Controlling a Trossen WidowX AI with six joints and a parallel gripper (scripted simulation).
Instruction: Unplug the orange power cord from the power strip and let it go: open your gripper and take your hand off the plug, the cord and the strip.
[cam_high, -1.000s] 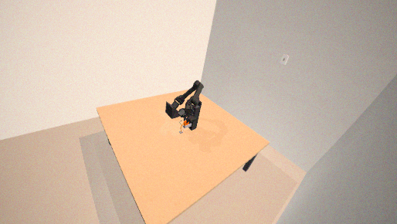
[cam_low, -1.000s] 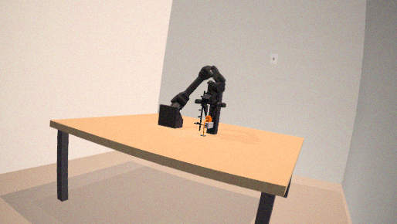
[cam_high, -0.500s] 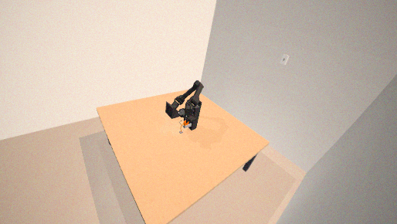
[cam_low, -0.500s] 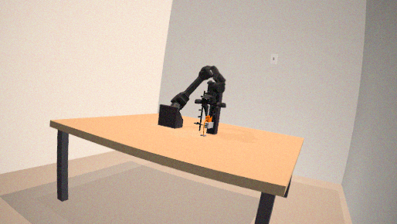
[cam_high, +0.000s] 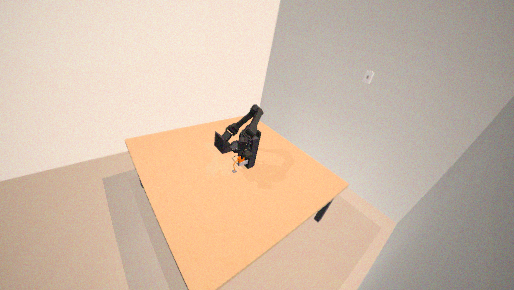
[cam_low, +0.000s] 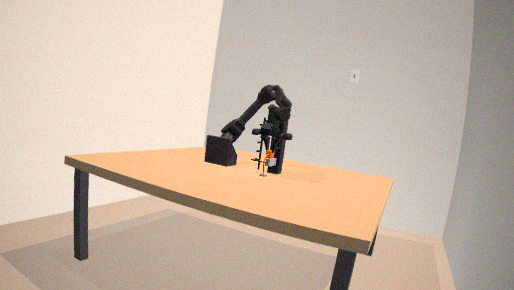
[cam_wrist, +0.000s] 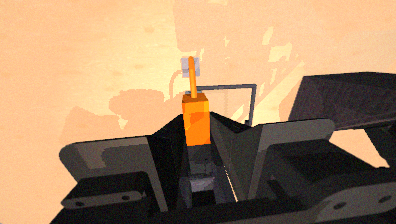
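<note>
Right now my gripper tip is 2 cm to the right of the orange plug.
</note>
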